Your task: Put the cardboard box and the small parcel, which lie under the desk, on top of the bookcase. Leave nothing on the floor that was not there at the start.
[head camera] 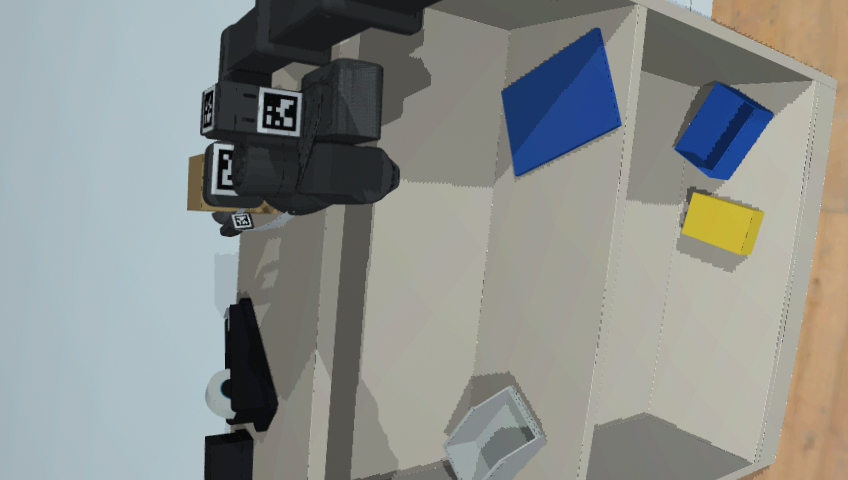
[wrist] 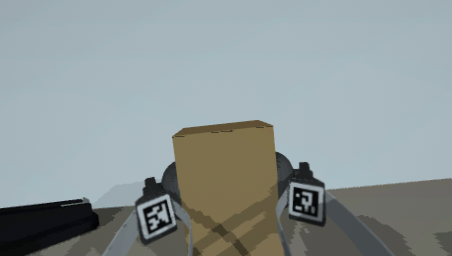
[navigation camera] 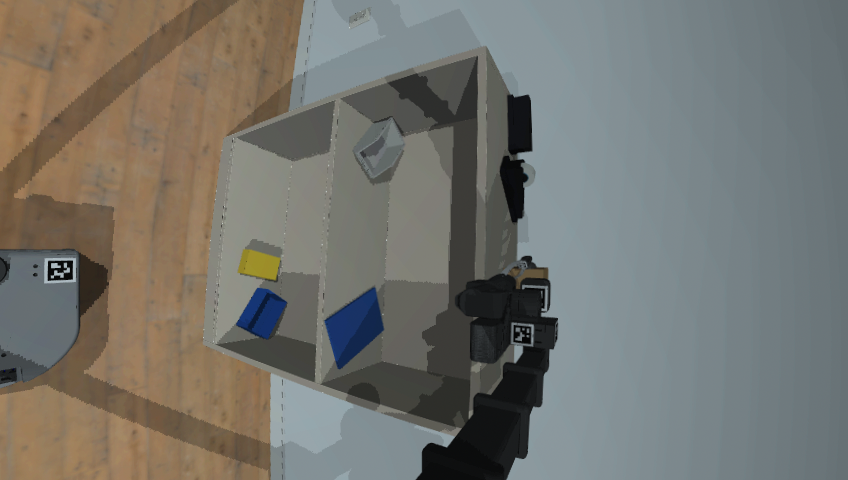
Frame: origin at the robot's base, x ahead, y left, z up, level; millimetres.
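Where they show: gripper, fingertip midpoint: [wrist: 227, 175].
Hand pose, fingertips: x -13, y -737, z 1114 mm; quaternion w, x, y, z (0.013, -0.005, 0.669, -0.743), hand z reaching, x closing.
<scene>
Each offset is from my fingertips to the top centre of the thing. "spot": to the spot under its first point.
My gripper [head camera: 230, 205] [navigation camera: 529, 272] [wrist: 227, 175] is shut on the tan cardboard box @[0 mm ahead, 13 mm left, 40 mm up] [head camera: 195, 183] [navigation camera: 540, 272] [wrist: 227, 160], with a rounded fingertip on each side of it. The box is upright in the wrist view, its lower part cut off by the frame. It is over the top of the bookcase [head camera: 291, 321] [navigation camera: 498, 127] [wrist: 350, 215], near the wall; the wrist hides much of it in the head view. Whether it touches the top cannot be told. A second, small parcel does not show in these views.
On the bookcase top are a dark wedge-shaped object @[215 mm ahead, 20 mm right, 17 mm up] [head camera: 252, 368] [navigation camera: 512, 190], a white ball @[spot: 239 mm ahead, 21 mm left, 7 mm up] [head camera: 217, 395] and a black block @[392 mm ahead, 51 mm right, 1 mm up] [head camera: 229, 455] [navigation camera: 520, 123]. The shelves hold a blue panel @[149 mm back, 49 mm left, 461 mm down] [head camera: 559, 107], a blue bin @[180 mm back, 24 mm left, 938 mm down] [head camera: 723, 130], a yellow block @[5 mm ahead, 25 mm left, 968 mm down] [head camera: 717, 223] and a grey bin @[spot: 400 mm ahead, 78 mm right, 444 mm down] [head camera: 470, 440].
</scene>
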